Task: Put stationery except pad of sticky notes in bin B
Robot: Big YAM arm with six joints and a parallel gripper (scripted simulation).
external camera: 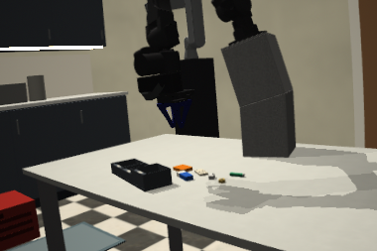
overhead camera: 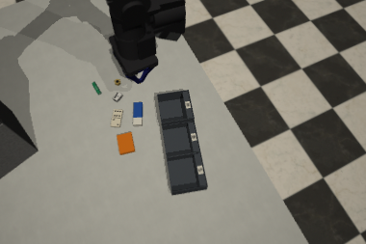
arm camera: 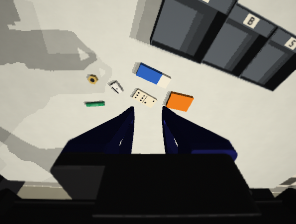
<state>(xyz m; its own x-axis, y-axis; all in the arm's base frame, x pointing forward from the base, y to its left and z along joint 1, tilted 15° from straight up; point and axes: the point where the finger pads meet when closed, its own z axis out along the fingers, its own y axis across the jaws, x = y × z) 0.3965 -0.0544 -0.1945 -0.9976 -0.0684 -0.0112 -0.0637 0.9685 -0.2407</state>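
Now: the binder clip 60 mm behind my hand, 60 mm to the left of it and 150 mm below it. From my hand the other things lie so: eraser 30 mm behind, 20 mm to the right, 150 mm below; then domino 80 mm behind, 150 mm below; then orange sticky-note pad 80 mm behind, 80 mm to the right, 150 mm below.
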